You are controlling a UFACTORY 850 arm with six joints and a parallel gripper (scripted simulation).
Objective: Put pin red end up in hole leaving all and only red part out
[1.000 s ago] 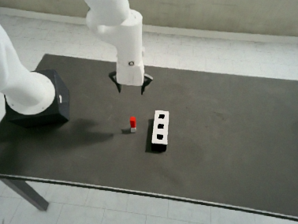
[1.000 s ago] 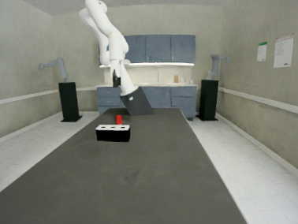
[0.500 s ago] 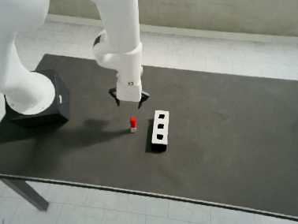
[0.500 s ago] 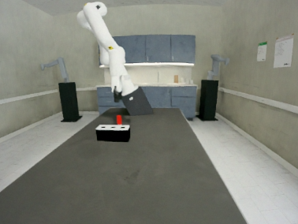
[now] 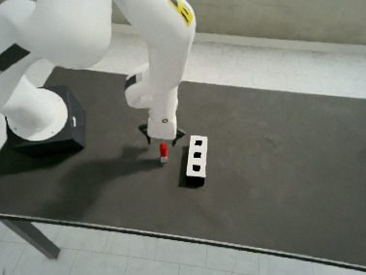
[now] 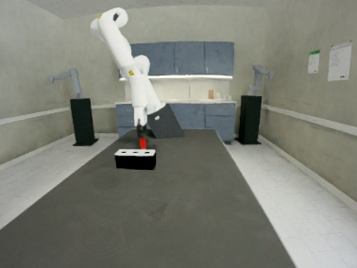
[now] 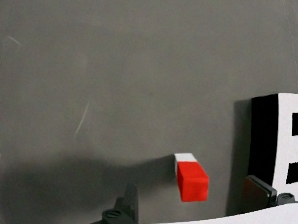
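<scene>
My hand is 6 cm above the pin. The rest, counted from my hand: block: 14 cm ahead, 9 cm below, 2 cm to the right.
</scene>
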